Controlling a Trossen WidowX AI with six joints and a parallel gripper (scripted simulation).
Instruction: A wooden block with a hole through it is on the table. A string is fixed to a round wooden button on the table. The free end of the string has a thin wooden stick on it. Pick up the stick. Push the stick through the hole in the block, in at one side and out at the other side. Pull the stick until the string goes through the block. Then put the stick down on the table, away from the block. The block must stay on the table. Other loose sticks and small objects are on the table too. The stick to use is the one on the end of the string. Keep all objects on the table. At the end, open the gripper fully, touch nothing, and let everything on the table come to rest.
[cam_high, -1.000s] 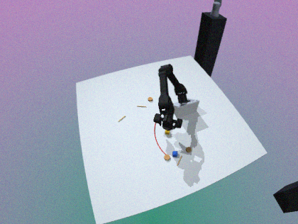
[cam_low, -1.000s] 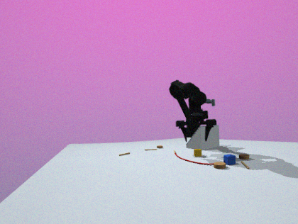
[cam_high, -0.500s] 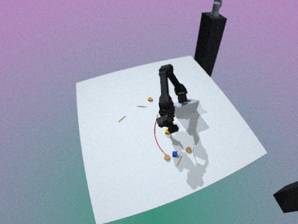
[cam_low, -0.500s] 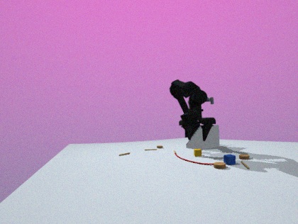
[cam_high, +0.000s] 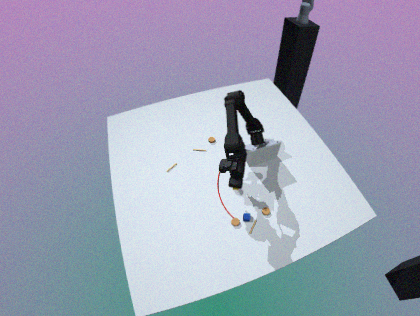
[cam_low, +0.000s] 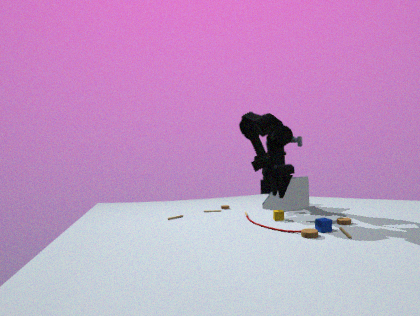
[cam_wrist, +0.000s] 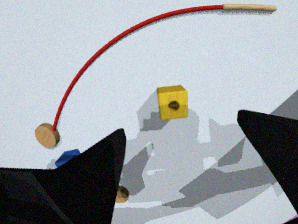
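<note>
Right now my gripper tip is 6 cm above the yellow block. Also, from my gripper tip: blue cube: 2 cm ahead, 18 cm to the left, 6 cm below.
</note>
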